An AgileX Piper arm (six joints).
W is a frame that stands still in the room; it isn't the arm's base.
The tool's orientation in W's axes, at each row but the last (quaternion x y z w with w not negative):
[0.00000 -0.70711 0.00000 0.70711]
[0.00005 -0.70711 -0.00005 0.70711]
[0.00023 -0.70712 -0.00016 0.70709]
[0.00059 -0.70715 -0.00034 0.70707]
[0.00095 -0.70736 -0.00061 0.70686]
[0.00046 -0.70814 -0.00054 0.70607]
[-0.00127 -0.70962 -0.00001 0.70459]
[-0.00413 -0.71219 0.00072 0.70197]
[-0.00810 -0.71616 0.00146 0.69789]
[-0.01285 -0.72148 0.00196 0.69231]
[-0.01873 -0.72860 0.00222 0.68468]
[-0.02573 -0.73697 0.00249 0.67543]
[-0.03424 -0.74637 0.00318 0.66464]
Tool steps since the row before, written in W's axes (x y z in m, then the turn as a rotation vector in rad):
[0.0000 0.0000 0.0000 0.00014 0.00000 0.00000]
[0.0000 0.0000 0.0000 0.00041 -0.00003 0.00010]
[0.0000 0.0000 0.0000 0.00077 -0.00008 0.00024]
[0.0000 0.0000 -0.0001 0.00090 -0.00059 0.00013]
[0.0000 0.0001 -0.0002 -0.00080 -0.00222 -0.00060]
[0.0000 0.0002 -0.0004 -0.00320 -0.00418 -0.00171]
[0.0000 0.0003 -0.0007 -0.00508 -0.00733 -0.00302]
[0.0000 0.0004 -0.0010 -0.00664 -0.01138 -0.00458]
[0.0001 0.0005 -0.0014 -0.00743 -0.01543 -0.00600]
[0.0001 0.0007 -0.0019 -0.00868 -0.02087 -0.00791]
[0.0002 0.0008 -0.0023 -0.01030 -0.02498 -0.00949]
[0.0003 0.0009 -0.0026 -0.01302 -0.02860 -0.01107]
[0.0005 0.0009 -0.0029 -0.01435 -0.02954 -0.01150]
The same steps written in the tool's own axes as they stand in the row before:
[0.0000 0.0000 0.0000 0.00000 0.00000 -0.00014]
[0.0000 0.0000 0.0000 0.00010 -0.00003 -0.00041]
[0.0000 0.0000 0.0000 0.00024 -0.00008 -0.00077]
[-0.0001 0.0000 0.0000 0.00013 -0.00059 -0.00090]
[-0.0002 0.0001 0.0000 -0.00059 -0.00222 0.00080]
[-0.0004 0.0002 0.0000 -0.00169 -0.00418 0.00320]
[-0.0007 0.0003 0.0000 -0.00300 -0.00733 0.00509]
[-0.0010 0.0004 0.0000 -0.00456 -0.01138 0.00665]
[-0.0014 0.0005 -0.0001 -0.00602 -0.01542 0.00744]
[-0.0019 0.0007 0.0000 -0.00799 -0.02084 0.00869]
[-0.0023 0.0009 0.0000 -0.00959 -0.02494 0.01031]
[-0.0026 0.0010 0.0000 -0.01108 -0.02859 0.01304]
[-0.0029 0.0011 -0.0001 -0.01140 -0.02956 0.01438]

